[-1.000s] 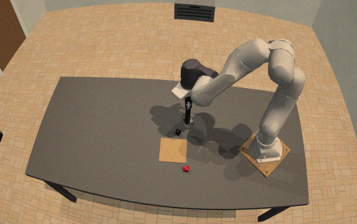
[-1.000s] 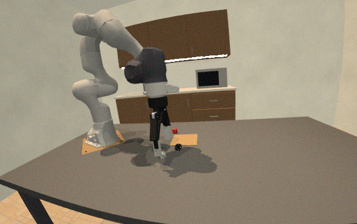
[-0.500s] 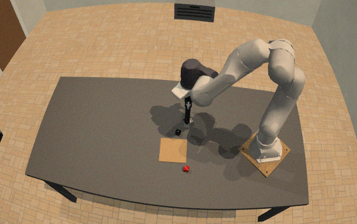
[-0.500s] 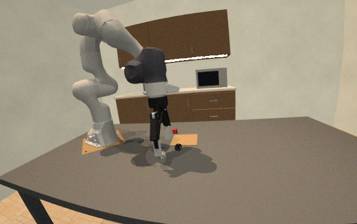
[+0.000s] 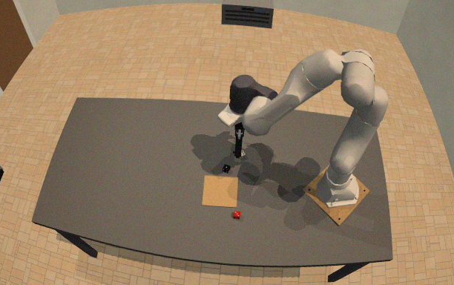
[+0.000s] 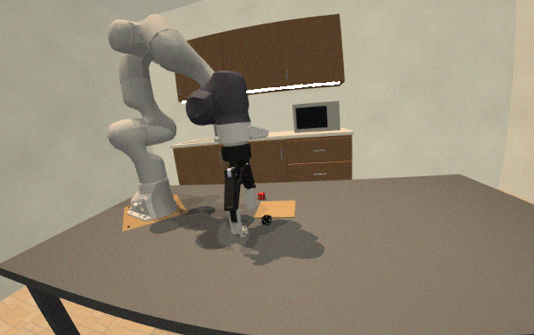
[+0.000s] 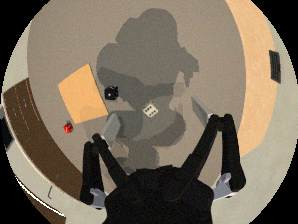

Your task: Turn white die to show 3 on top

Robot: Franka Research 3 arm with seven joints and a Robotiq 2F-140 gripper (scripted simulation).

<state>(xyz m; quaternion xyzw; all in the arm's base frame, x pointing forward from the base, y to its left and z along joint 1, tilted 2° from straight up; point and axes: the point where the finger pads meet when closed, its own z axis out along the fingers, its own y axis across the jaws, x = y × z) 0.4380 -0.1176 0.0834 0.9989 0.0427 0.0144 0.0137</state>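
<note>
The black die lies 4 cm ahead of my hand, 9 cm to the left of it and 6 cm below it. Round my hand: red die (4 cm behind, 30 cm to the left, 6 cm below); then white die (2 cm behind, 1 cm to the left, 6 cm below); then tan mat (4 cm ahead, 20 cm to the left, 7 cm below).
</note>
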